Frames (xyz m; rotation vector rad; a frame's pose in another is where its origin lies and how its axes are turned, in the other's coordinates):
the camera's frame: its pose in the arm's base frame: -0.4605 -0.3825 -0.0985 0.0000 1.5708 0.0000
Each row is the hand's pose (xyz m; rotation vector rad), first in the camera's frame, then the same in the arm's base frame.
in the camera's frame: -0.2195 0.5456 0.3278 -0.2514 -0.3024 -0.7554
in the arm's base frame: -0.1327 0.1631 0.1210 -0.7553 1.1817 -0.3781
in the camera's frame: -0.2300 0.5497 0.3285 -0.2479 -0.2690 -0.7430
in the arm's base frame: -0.1320 0.1672 0.1315 -0.7468 1.2174 -0.3731
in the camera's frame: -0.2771 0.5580 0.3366 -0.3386 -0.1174 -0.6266
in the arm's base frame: -0.1239 0.1755 0.1786 -0.7431 1.3820 -0.2217
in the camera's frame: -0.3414 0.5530 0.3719 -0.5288 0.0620 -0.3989
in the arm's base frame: -0.0886 0.1705 0.2429 -0.7324 1.5692 0.1026
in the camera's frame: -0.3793 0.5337 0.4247 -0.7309 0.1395 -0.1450
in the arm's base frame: -0.0358 0.1512 0.2808 -0.6983 1.6287 0.4671
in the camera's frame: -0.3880 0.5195 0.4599 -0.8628 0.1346 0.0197
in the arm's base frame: -0.0006 0.1370 0.2895 -0.6707 1.5957 0.7021
